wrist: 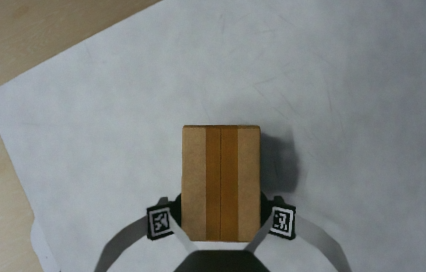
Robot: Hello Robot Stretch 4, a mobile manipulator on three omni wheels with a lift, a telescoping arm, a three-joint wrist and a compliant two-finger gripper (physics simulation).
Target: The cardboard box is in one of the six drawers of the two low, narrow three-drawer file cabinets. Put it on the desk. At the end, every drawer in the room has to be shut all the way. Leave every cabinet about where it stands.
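Note:
The cardboard box [221, 175], brown with a darker orange tape strip down its middle, is in the lower middle of the wrist view. My gripper [221, 207] is shut on the box, with one finger pressed against its left side and one against its right. The box is upright in the view, in front of a pale grey-white surface, likely the desk top [110, 135]. A dark shadow lies on that surface close to the right of the box. Whether the box touches the surface cannot be told. The file cabinets and their drawers do not show.
The light wood floor [55, 30] shows past the surface's edge at the upper left and at the lower left. A small part of a white rounded object, perhaps the robot's base [42, 247], shows at the bottom left beside the surface's edge.

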